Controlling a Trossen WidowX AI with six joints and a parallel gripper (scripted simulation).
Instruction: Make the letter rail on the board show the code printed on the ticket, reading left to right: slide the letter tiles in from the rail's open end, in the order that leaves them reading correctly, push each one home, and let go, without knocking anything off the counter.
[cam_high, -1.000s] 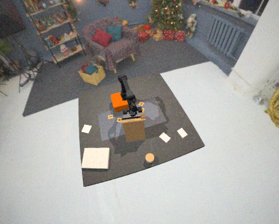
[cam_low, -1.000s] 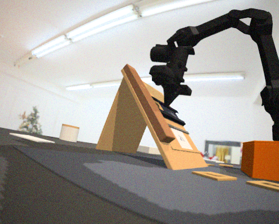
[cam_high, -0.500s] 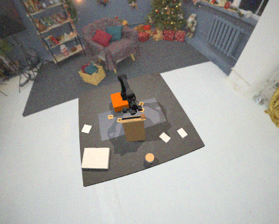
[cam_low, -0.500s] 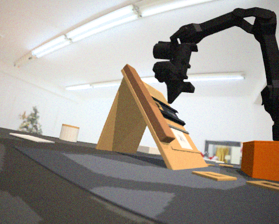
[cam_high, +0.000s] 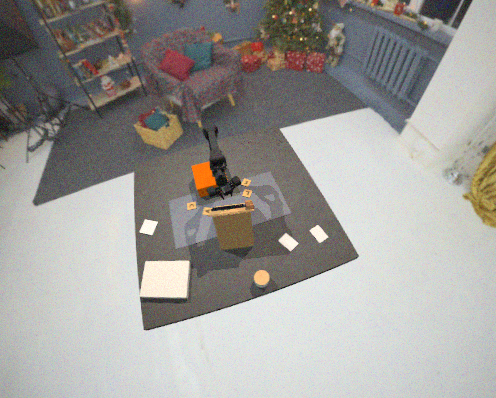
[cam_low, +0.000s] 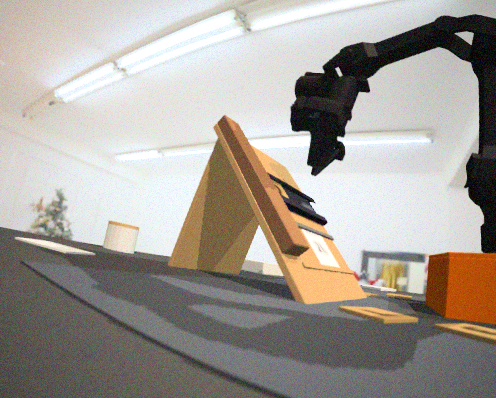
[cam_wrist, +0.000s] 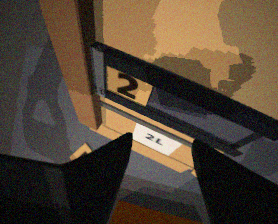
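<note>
My gripper tip is 3 cm past the white ticket, 1 cm to the left of it and 14 cm above it. Round my gripper tip: small cylinder: 44 cm ahead, 10 cm to the left, 18 cm below.
</note>
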